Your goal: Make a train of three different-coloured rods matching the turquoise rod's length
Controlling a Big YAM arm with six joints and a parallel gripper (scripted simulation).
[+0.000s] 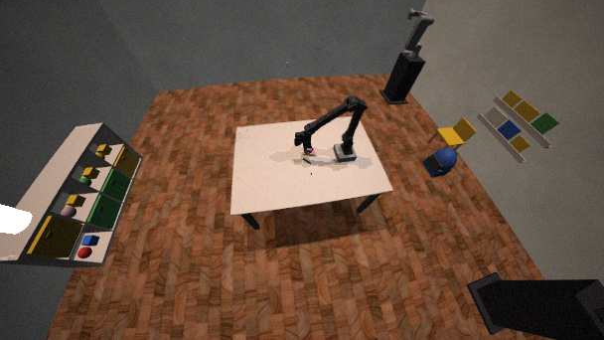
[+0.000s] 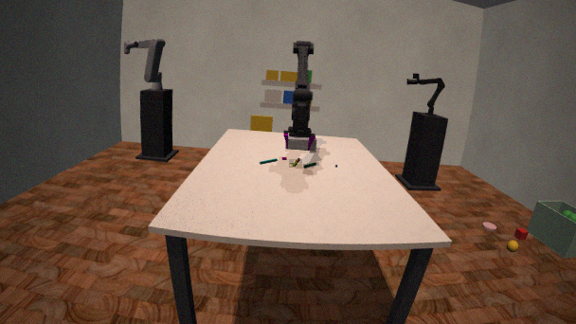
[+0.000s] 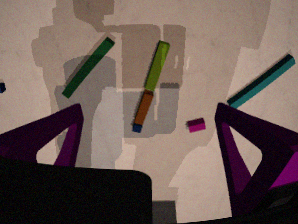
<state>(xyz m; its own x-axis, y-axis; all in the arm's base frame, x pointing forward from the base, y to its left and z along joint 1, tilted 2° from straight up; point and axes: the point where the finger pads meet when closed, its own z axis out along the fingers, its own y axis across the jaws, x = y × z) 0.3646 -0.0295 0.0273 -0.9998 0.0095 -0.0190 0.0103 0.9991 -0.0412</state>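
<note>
Right now the lime rod is 8 cm below my hand and 1 cm to the right of it. From my hand the other things lie so: magenta rod: 8 cm below, 7 cm behind, 6 cm to the right; then orange rod: 8 cm below, 5 cm behind, 1 cm to the left; then green rod: 8 cm below, 6 cm to the left.
</note>
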